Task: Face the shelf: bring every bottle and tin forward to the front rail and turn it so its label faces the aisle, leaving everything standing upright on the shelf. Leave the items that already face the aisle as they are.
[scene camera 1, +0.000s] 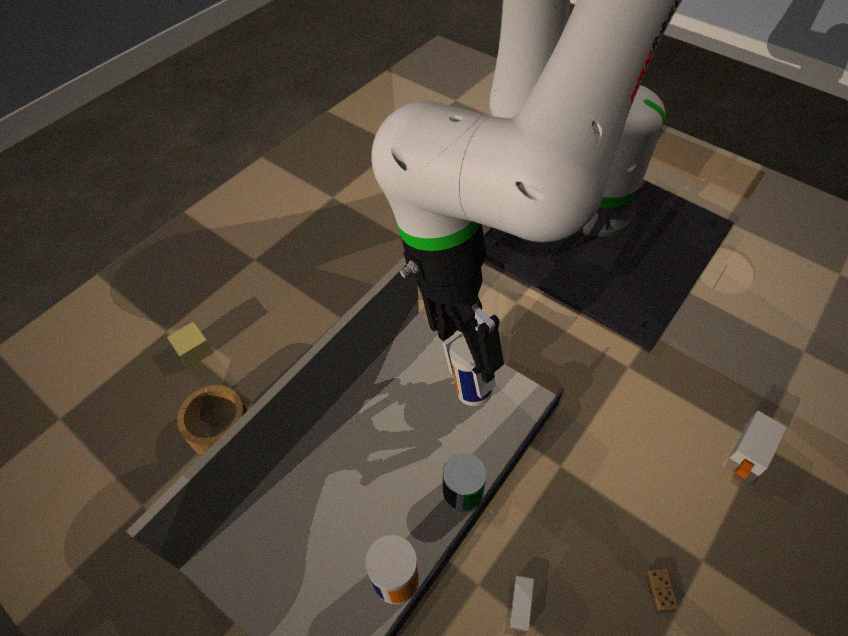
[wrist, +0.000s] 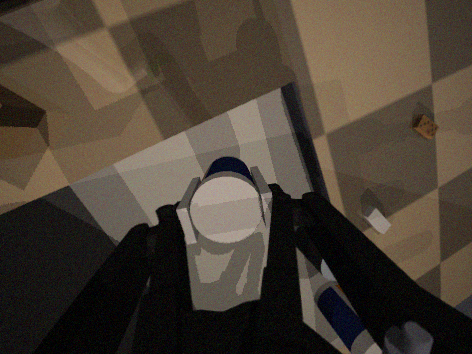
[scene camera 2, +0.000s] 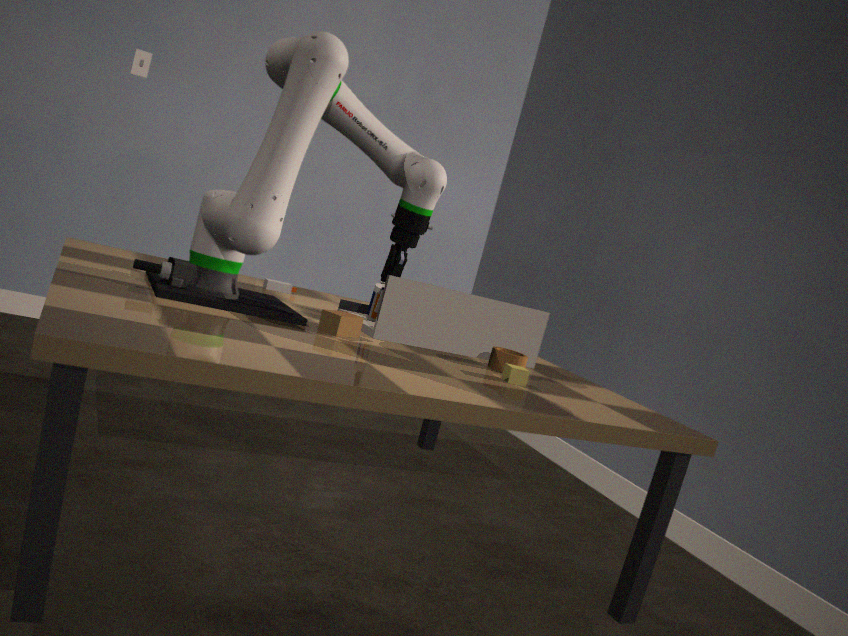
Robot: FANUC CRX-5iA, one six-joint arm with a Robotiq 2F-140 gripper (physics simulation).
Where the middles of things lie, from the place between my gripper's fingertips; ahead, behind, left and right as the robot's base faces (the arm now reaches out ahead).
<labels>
I see the grey shelf (scene camera 1: pixel 273 522) 19 cm ahead of my hand, 3 cm to the right of it and 2 cm above it. From my hand the other things lie so: shelf front rail (scene camera 1: pixel 428 582) 19 cm ahead, 11 cm to the left, 4 cm below; then grey shelf tray (scene camera 1: pixel 294 550) 19 cm ahead, 5 cm below, 3 cm to the right; then shelf back wall (scene camera 1: pixel 195 506) 18 cm ahead, 17 cm to the right, 2 cm above.
</labels>
